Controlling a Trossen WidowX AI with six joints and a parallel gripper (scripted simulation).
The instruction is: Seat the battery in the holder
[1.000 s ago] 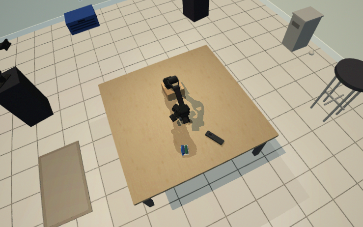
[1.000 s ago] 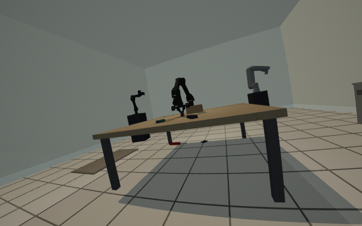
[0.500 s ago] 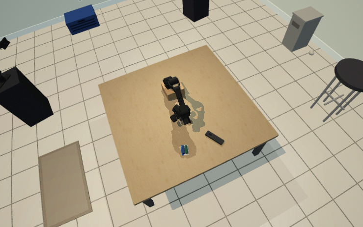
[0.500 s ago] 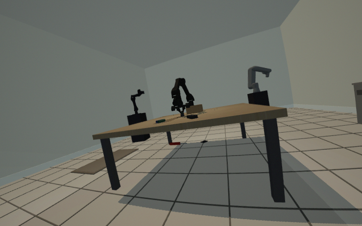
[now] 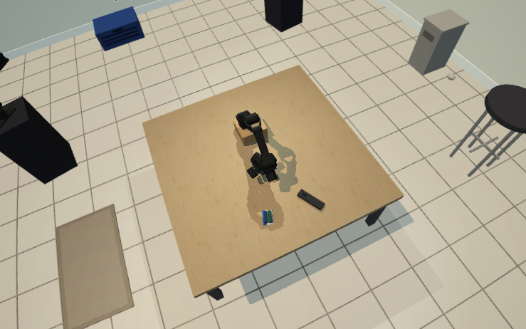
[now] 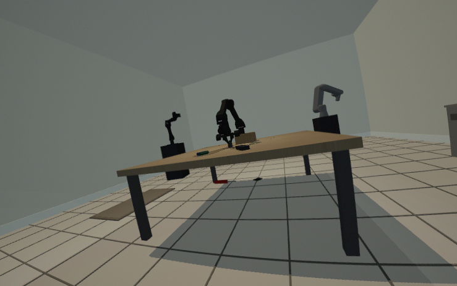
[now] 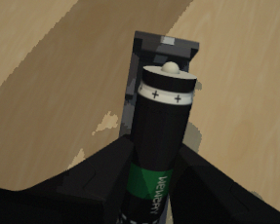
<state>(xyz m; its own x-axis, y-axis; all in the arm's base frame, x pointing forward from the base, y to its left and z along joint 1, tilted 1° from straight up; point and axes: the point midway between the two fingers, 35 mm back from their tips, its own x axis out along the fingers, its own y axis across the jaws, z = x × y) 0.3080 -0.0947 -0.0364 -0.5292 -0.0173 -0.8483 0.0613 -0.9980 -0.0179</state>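
My gripper tip is now 1 cm below the battery. Also, from my gripper tip: black remote-like bar: 36 cm ahead, 12 cm to the left, 1 cm below.
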